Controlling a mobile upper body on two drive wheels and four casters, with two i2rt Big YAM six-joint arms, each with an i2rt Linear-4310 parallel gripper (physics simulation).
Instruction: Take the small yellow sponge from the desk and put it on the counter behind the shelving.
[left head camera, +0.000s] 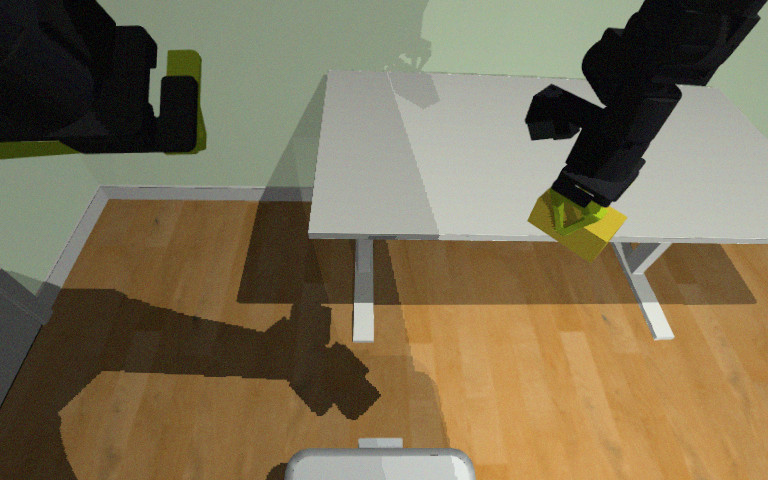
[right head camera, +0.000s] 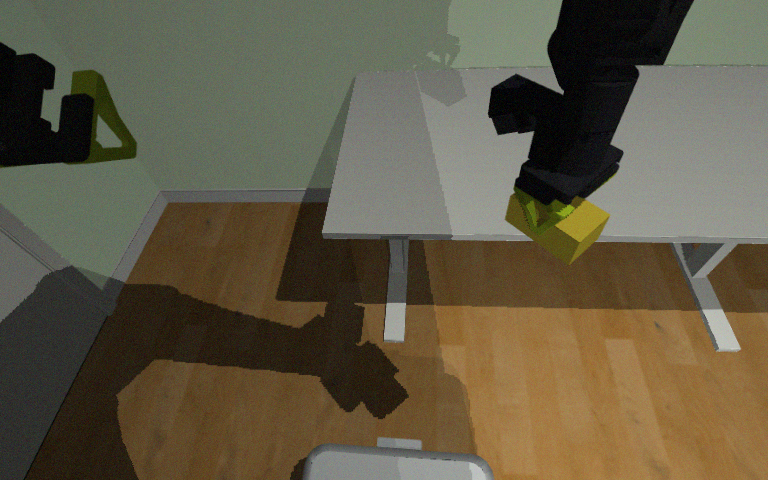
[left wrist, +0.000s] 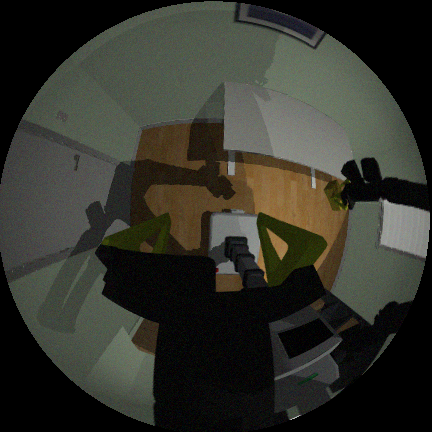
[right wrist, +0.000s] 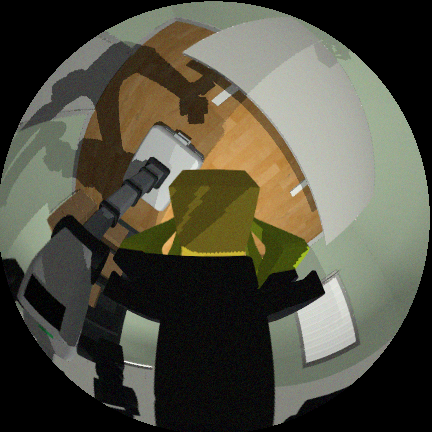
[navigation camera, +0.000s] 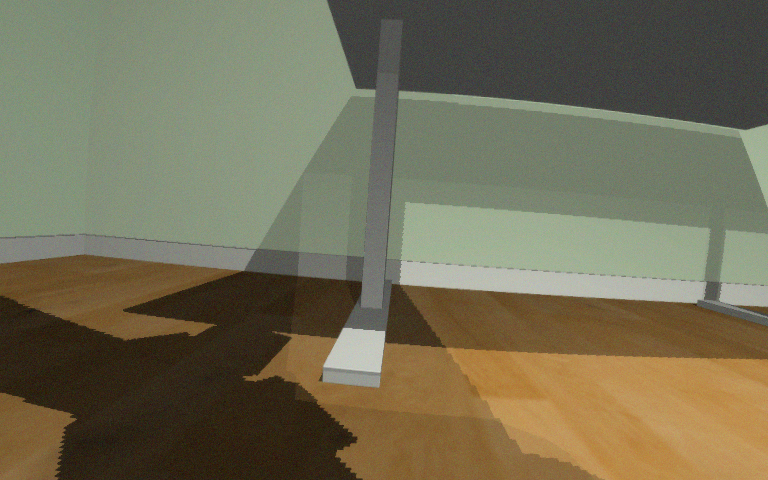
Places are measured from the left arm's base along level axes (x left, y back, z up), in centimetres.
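Pixels of known places: left gripper, fingertip midpoint: (left head camera: 142, 143) (right head camera: 85, 153) (left wrist: 213, 216); right gripper, fingertip midpoint: (left head camera: 571, 221) (right head camera: 551, 219) (left wrist: 333, 194) (right wrist: 213, 217).
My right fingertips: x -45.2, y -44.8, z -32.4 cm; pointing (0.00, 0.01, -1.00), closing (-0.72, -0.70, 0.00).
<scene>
Behind a point stands the place of what it marks.
The small yellow sponge (left head camera: 591, 246) @[x -45.9, y -39.6, z -31.3 cm] (right head camera: 583, 226) @[x -47.6, y -41.2, z -29.4 cm] (left wrist: 332, 195) @[x -41.9, y -43.8, z -30.5 cm] (right wrist: 215, 210) @[x -43.4, y -46.9, z -29.4 cm] is held between the fingers of my right gripper (left head camera: 576, 217) @[x -45.2, y -44.8, z -32.4 cm] (right head camera: 544, 217) @[x -45.2, y -44.8, z -32.4 cm], which is shut on it. In the head views it overlaps the near edge of the white desk (left head camera: 481, 169) @[x -49.9, y -95.9, z -69.0 cm] (right head camera: 396, 169) @[x -20.3, y -94.5, z -69.0 cm] (left wrist: 280, 120) @[x -45.4, y -105.1, z -69.0 cm] (right wrist: 310, 120) @[x -58.1, y -89.0, z -69.0 cm] and looks raised above it. In the left wrist view the sponge shows at the right. My left gripper (left wrist: 213, 216) @[x 0.7, y -34.9, z -13.0 cm] is wide open with nothing between its fingers; it is at the upper left in the left head view. The counter and the shelving cannot be made out in these views.
A desk leg (left head camera: 364, 294) (right head camera: 395, 294) (navigation camera: 380, 198) @[x -17.0, y -105.5, z -113.3 cm] stands in front of the robot's base (left head camera: 379, 466) @[x -22.0, y -27.2, z -115.0 cm] (right head camera: 399, 466) @[x -23.2, y -27.4, z -115.0 cm], with the desk's dark underside (navigation camera: 538, 56) above. Green walls meet behind the desk's left side. A grey door (left wrist: 45, 195) @[x 110.1, y -42.0, z -24.7 cm] is at the left.
</scene>
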